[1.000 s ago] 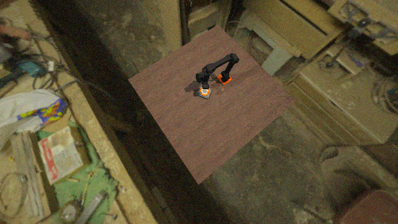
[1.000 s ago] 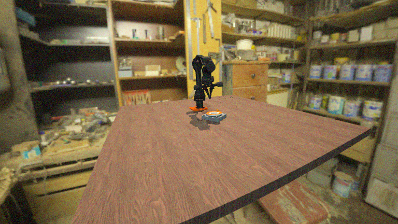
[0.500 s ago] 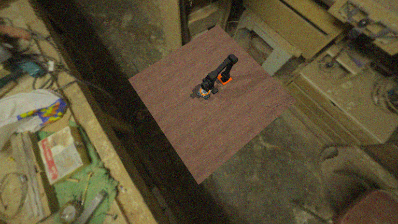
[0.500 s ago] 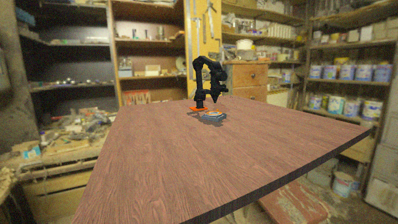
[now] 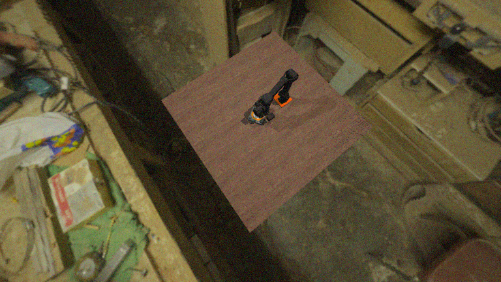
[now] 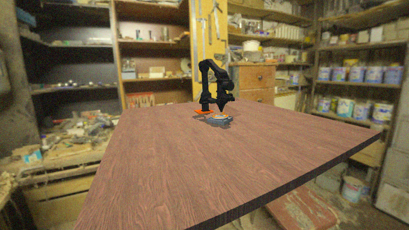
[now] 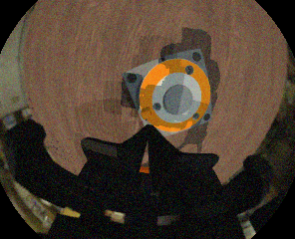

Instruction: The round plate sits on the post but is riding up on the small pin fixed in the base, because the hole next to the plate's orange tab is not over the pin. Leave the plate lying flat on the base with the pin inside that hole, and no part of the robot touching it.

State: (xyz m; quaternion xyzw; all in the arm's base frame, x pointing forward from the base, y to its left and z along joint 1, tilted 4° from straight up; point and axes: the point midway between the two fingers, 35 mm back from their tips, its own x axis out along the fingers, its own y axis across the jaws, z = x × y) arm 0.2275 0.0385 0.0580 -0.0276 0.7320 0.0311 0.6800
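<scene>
Right now the round orange plate is 3 cm ahead of my gripper tip, 1 cm to the right of it and 1 cm below it. Round my gripper tip: grey-blue square base (4 cm ahead, 3 cm to the right, 3 cm below).
</scene>
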